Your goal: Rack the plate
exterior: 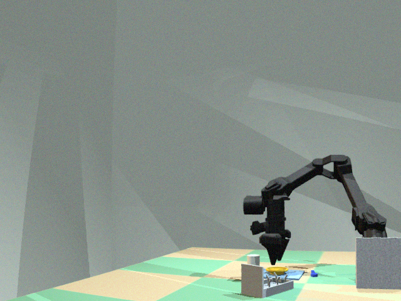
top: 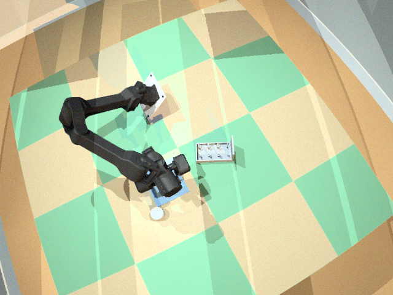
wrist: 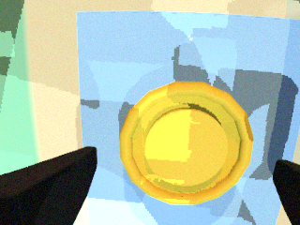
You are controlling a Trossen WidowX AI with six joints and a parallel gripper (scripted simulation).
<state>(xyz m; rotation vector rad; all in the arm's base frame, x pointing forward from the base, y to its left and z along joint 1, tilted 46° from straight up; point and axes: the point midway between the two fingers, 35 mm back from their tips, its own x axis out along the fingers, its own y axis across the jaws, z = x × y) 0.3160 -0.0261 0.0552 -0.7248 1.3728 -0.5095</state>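
Right now my gripper tip is 2 cm above the yellow plate. Round my gripper tip: dish rack: 20 cm to the left, 5 cm behind, 2 cm below; then blue spoon: 11 cm behind, 4 cm to the right, 4 cm below; then white cylinder: 10 cm ahead, 7 cm to the right, 2 cm below.
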